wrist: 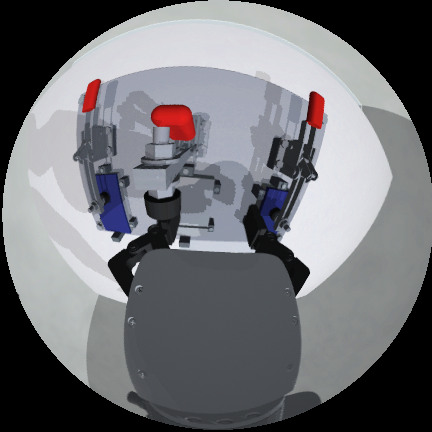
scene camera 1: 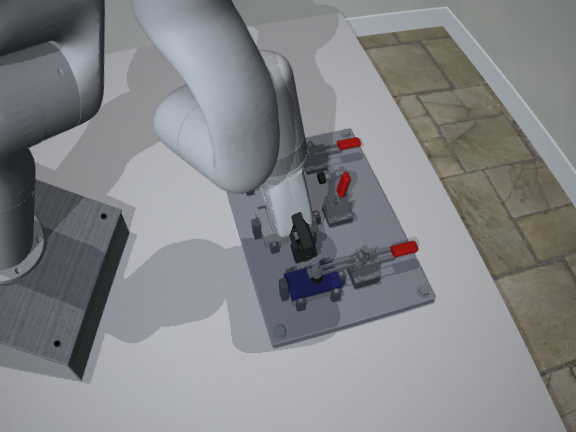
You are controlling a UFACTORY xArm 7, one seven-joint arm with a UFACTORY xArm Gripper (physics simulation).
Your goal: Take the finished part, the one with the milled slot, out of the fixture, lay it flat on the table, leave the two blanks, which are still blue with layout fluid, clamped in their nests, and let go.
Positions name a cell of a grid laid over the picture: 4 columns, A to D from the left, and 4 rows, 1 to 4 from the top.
Scene:
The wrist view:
my gripper: B2
blue blank: C2
finished part: B2
blue blank: B3
red clamp handle: B2
fixture plate: C2
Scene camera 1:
my gripper: C3
blue blank: C3
finished part: B3
fixture plate: C3

